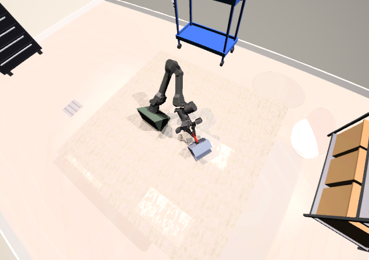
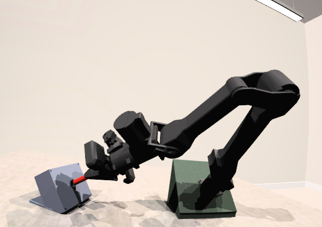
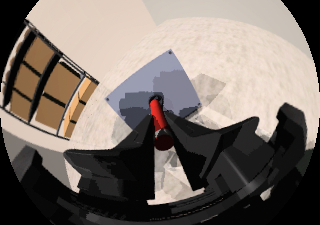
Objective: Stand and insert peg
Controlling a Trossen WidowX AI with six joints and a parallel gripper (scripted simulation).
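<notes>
My gripper tip is now 50 mm short of the sloped panel, 50 mm above it and 30 mm to the left of it. From my gripper tip the other things lie so: peg: 10 mm to the left, 10 mm behind, 10 mm above.
</notes>
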